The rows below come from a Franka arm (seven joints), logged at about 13 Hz.
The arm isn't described. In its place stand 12 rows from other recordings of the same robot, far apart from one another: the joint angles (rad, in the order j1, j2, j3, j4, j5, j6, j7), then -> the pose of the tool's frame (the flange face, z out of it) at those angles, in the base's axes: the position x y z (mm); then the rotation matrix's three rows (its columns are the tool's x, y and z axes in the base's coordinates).
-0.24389 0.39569 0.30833 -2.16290 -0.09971 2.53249 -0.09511 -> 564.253, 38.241, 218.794; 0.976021, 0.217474, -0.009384; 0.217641, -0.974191, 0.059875; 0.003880, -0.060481, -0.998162
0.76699 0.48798 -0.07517 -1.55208 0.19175 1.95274 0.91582 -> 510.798, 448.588, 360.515; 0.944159, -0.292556, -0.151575; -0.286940, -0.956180, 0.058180; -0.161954, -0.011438, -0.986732
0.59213 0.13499 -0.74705 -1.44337 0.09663 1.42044 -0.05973 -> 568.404, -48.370, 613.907; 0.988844, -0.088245, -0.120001; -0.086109, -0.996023, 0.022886; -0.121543, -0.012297, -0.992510
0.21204 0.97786 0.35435 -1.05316 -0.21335 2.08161 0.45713 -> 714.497, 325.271, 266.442; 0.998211, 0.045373, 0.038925; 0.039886, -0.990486, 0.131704; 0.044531, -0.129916, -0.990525
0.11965 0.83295 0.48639 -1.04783 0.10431 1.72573 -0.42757 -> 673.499, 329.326, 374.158; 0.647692, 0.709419, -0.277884; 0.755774, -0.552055, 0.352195; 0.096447, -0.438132, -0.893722
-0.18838 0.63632 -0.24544 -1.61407 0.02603 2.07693 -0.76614 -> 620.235, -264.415, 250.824; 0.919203, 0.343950, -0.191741; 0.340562, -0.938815, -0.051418; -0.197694, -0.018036, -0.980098
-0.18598 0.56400 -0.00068 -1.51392 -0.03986 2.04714 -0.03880 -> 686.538, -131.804, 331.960; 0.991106, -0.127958, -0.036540; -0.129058, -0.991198, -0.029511; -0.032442, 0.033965, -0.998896
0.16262 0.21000 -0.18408 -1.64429 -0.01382 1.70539 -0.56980 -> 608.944, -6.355, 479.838; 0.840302, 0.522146, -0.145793; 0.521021, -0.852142, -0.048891; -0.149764, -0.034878, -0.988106
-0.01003 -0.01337 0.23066 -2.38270 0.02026 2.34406 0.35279 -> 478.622, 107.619, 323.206; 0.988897, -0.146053, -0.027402; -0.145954, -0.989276, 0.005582; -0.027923, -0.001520, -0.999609
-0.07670 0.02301 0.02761 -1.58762 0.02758 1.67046 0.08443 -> 570.405, -25.508, 612.658; 0.989089, -0.134042, 0.061124; -0.135774, -0.990422, 0.025104; 0.057173, -0.033129, -0.997814
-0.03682 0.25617 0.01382 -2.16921 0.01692 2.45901 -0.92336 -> 565.611, -13.088, 278.331; 0.631275, 0.774812, 0.034038; 0.774904, -0.631938, 0.013377; 0.031875, 0.017931, -0.999331
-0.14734 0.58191 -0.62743 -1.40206 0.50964 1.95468 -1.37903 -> 586.886, -403.006, 421.157; 0.851287, 0.497077, 0.168004; 0.497013, -0.866550, 0.045482; 0.168192, 0.044782, -0.984737
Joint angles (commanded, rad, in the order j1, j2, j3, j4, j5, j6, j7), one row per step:
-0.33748 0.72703 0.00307 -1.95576 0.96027 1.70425 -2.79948
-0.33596 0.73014 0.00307 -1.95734 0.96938 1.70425 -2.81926
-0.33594 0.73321 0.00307 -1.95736 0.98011 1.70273 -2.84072
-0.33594 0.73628 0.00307 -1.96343 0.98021 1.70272 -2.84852
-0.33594 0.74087 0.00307 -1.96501 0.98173 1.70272 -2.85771
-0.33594 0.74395 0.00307 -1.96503 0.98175 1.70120 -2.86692
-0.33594 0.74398 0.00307 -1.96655 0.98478 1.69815 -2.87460
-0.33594 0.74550 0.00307 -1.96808 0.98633 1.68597 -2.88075
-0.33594 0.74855 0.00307 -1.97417 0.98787 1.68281 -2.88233
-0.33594 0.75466 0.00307 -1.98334 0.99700 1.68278 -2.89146
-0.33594 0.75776 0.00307 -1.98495 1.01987 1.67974 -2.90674
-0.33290 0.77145 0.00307 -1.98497 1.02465 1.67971 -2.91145
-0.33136 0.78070 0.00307 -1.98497 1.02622 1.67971 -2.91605
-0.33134 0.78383 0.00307 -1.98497 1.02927 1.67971 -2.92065
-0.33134 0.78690 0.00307 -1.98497 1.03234 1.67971 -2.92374
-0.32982 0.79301 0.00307 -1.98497 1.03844 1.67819 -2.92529
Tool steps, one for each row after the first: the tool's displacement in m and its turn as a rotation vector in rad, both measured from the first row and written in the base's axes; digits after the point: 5 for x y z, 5 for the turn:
-0.00044 0.00150 -0.00166 0.00842 -0.01502 0.00060
-0.00034 0.00221 -0.00277 0.01842 -0.03295 -0.00074
-0.00348 0.00331 -0.00577 0.02266 -0.03150 0.00187
-0.00507 0.00395 -0.00841 0.02669 -0.03436 0.00370
-0.00589 0.00437 -0.00988 0.03052 -0.03949 0.00743
-0.00643 0.00500 -0.00995 0.03611 -0.04472 0.00837
-0.00798 0.00670 -0.01023 0.04969 -0.04441 0.01297
-0.01123 0.00819 -0.01288 0.05643 -0.03664 0.01284
-0.01564 0.01025 -0.01763 0.06627 -0.03213 0.00709
-0.01521 0.01162 -0.01857 0.08096 -0.04475 -0.00810
-0.01795 0.01441 -0.02516 0.08783 -0.03681 -0.00855
-0.02004 0.01601 -0.02964 0.09204 -0.03253 -0.00739
-0.02057 0.01636 -0.03108 0.09474 -0.03434 -0.00885
-0.02109 0.01671 -0.03248 0.09719 -0.03481 -0.01086
-0.02209 0.01829 -0.03516 0.10278 -0.03099 -0.01441

